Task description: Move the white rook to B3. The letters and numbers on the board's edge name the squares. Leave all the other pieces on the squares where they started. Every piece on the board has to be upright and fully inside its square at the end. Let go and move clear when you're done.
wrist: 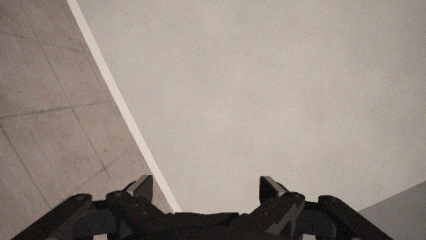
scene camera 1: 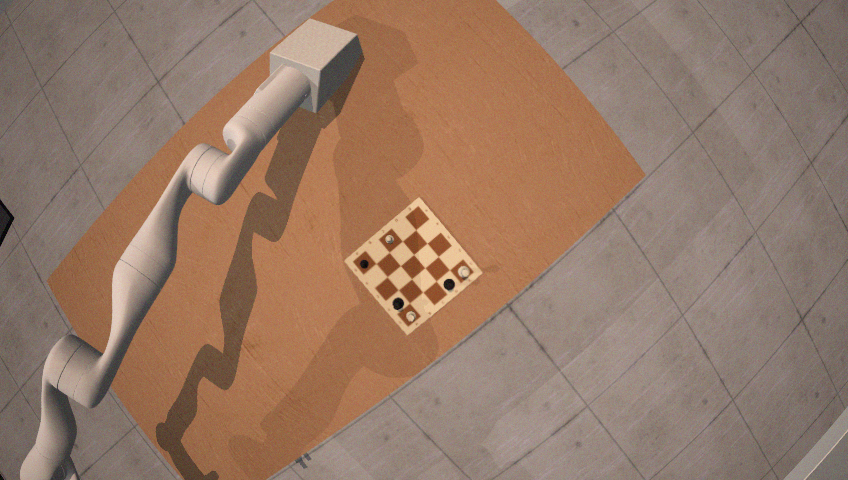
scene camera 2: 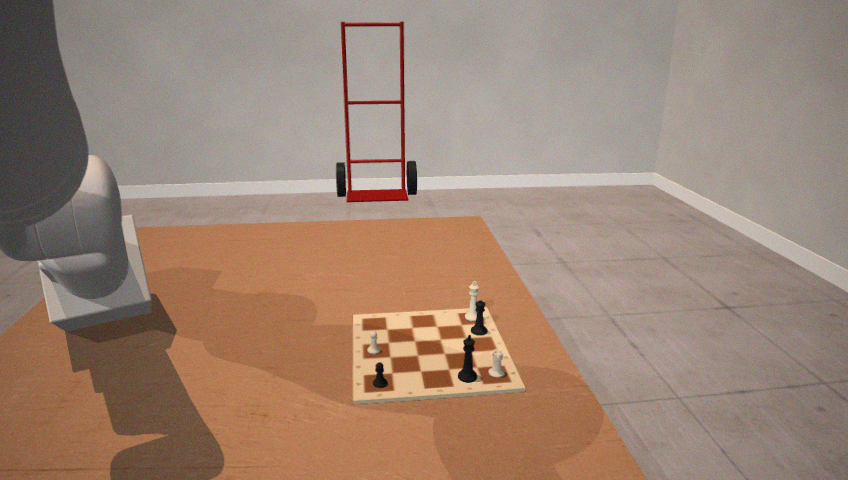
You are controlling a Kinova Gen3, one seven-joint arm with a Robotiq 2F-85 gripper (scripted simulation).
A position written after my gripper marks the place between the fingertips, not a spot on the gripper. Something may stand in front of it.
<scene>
In view: my gripper (wrist: 206, 187) and a small chessboard (scene camera 2: 422, 352).
The small chessboard is seen too in scene camera 1 (scene camera 1: 424, 254). The wrist view misses the small chessboard: it is out of frame.
</scene>
